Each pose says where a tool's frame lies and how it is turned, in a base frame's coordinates. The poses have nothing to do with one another.
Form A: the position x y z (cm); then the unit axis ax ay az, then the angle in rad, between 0 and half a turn.
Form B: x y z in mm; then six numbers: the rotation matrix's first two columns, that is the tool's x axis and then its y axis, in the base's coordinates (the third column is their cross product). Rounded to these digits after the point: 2 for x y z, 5 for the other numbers.
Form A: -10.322 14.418 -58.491 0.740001 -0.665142 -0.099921 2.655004
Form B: -103.22 144.18 -584.91 0.14771 -0.97401 0.17173 -0.88056 -0.05045 0.47124
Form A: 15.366 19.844 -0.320 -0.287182 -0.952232 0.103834 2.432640
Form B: 153.66 198.44 -3.20 -0.61397 0.54863 0.56749 0.41343 0.83596 -0.36089
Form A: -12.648 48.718 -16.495 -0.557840 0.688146 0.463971 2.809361
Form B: -126.48 487.18 -164.95 -0.33996 -0.59543 -0.72793 -0.89809 -0.02412 0.43916
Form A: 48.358 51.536 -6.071 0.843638 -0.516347 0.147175 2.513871
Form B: 483.58 515.36 -60.71 0.47840 -0.70174 0.52791 -0.87461 -0.32696 0.35797
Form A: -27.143 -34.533 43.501 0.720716 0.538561 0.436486 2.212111
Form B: -271.43 -345.33 435.01 0.23193 0.97012 0.07123 0.27060 -0.13468 0.95322
